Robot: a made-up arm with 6 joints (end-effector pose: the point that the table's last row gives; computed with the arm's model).
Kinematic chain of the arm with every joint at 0, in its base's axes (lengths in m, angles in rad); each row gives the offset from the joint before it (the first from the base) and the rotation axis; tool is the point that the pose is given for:
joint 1: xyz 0 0 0.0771 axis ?
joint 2: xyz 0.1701 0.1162 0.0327 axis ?
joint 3: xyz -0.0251 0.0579 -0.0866 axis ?
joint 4: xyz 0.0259 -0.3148 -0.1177 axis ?
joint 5: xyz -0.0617 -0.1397 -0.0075 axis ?
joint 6: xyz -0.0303 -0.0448 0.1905 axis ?
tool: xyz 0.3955 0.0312 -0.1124
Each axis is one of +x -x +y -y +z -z.
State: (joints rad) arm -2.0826 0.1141 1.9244 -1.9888 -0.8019 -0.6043
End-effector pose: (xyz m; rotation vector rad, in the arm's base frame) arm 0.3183 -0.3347 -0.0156 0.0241 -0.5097 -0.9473
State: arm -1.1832 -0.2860 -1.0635 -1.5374 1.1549 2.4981
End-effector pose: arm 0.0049 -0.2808 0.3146 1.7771 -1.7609 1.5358
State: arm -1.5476 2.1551 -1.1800 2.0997 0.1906 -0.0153
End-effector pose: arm -0.4026 0.0554 -0.1780 0.7549 -1.7865 -1.4373
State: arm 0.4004 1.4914 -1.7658 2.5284 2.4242 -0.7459
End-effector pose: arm -0.4585 0.4862 0.5969 -0.8584 -1.9531 -1.8092
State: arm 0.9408 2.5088 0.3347 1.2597 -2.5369 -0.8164
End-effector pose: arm 0.3766 -0.6466 -0.2737 -2.2533 1.2270 0.4603
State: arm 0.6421 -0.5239 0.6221 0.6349 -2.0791 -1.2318
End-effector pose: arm -0.2383 -0.6122 0.1093 -0.4474 -0.2801 -2.2477
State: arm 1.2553 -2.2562 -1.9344 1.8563 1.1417 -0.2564
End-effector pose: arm 0.5646 -0.3667 0.5561 -0.2820 0.5601 -1.1254
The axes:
joint 1: +x
joint 2: +y
joint 3: -x
joint 4: +x
joint 5: +z
joint 6: +y

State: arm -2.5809 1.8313 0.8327 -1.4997 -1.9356 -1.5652
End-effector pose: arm 0.0257 -0.2784 -0.3085 1.0873 -0.9650 -2.4253
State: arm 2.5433 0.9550 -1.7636 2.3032 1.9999 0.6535
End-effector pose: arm -0.1824 -0.1348 0.2265 -1.2863 -0.5837 2.1208
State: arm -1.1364 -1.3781 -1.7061 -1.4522 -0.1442 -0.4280
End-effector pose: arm 0.4234 0.3007 0.1382 -0.4898 -1.5139 0.9506
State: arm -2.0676 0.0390 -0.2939 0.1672 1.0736 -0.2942
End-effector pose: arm 0.3013 -0.0035 0.0891 -1.2677 0.6353 0.9652
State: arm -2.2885 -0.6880 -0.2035 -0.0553 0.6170 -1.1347
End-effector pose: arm 0.1390 0.3500 0.0317 -1.1813 -0.1595 2.0958
